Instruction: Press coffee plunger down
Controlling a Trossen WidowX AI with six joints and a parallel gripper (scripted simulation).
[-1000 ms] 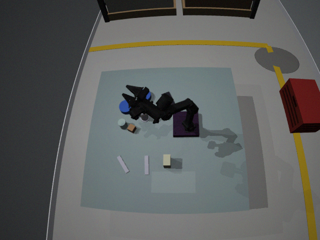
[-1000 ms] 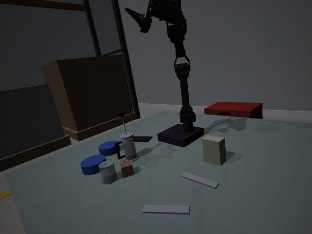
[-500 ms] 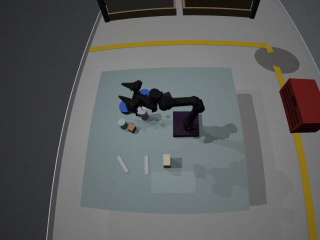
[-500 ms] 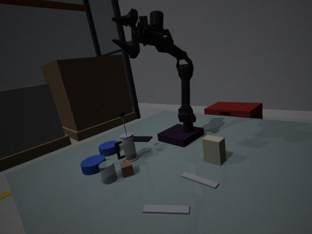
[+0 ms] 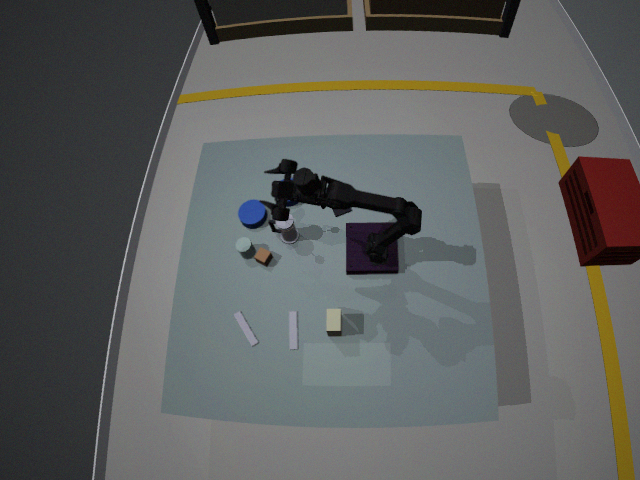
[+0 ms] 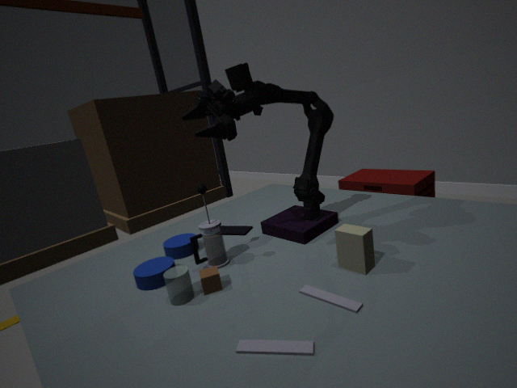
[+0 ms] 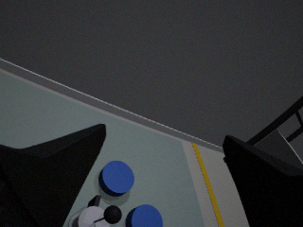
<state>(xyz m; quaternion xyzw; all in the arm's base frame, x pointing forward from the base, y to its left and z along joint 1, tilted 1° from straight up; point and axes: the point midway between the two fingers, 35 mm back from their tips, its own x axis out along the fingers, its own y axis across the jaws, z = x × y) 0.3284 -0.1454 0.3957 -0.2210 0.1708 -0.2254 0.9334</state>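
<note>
Now: gripper tip 310 mm above the coffee press, 40 mm to the left of it and 10 mm past it. Also, from my gripper tip: brown cube: 410 mm below, 90 mm ahead, 60 mm to the left.
</note>
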